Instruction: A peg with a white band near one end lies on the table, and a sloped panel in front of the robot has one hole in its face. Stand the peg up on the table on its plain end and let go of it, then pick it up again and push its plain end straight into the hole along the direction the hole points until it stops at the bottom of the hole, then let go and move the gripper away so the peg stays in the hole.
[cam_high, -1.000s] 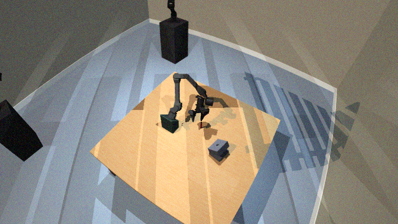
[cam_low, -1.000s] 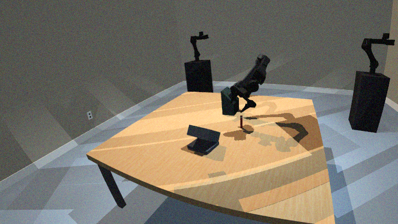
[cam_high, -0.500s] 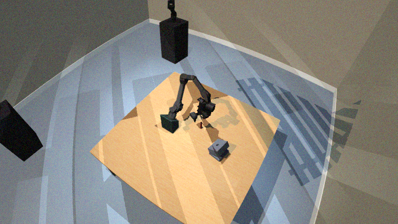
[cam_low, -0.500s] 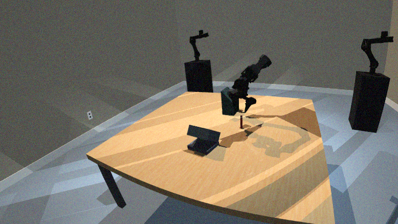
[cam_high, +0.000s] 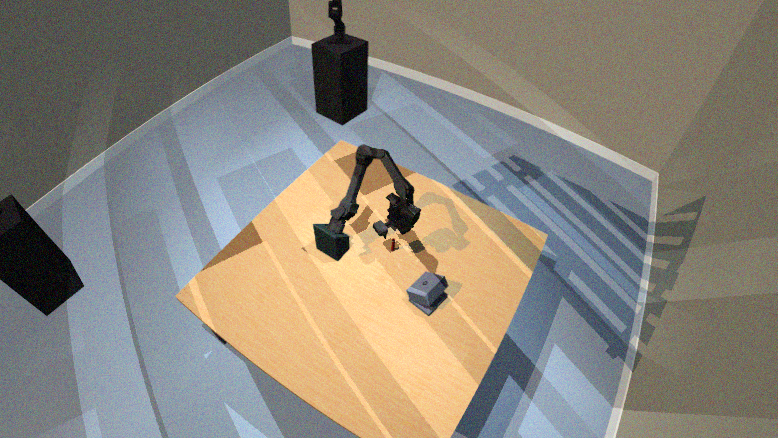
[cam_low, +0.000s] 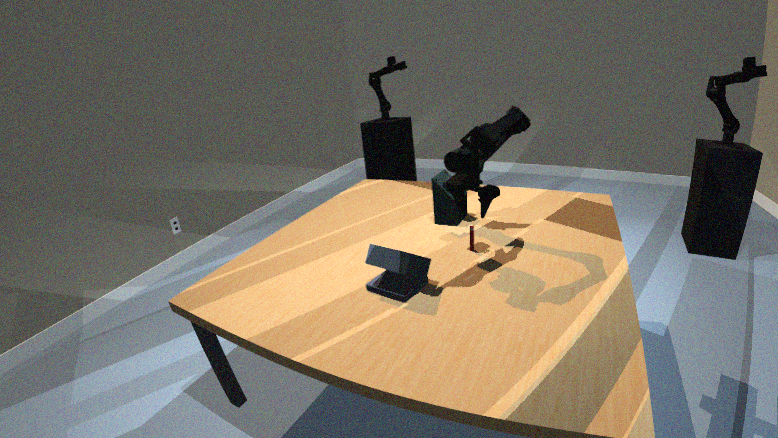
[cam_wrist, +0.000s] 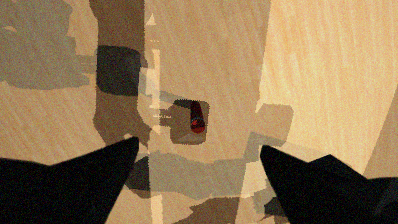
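The red peg is 60 mm below my gripper tip. Also, from my gripper tip: grey sloped panel: 260 mm ahead, 100 mm to the right, 50 mm below; then dark panel base: 270 mm ahead, 110 mm to the right, 110 mm below.
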